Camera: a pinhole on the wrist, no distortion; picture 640 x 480 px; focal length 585.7 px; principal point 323.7 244.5 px. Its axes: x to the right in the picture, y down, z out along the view. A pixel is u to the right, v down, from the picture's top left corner.
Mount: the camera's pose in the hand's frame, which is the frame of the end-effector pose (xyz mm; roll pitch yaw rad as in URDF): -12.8 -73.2 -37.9 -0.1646 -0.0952 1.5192
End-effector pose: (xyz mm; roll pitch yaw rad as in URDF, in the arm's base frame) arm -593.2 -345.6 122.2 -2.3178 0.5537 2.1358
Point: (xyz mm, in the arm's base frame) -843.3 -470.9 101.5
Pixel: 111.3 15.9
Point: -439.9 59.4 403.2
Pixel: behind the camera
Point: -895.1 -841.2 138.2
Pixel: 159.1 369.2
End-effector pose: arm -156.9 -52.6 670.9 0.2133 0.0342 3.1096
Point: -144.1 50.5 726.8
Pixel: 297.1 135.5
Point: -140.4 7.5 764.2
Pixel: 523.2 176.2
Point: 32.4 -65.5 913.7
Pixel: outside the picture
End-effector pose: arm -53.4 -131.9 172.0 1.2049 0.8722 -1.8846
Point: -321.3 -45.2 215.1
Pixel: 375.0 185.6
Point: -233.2 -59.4 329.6
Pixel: 564.7 425.0
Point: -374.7 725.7 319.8
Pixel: outside the picture
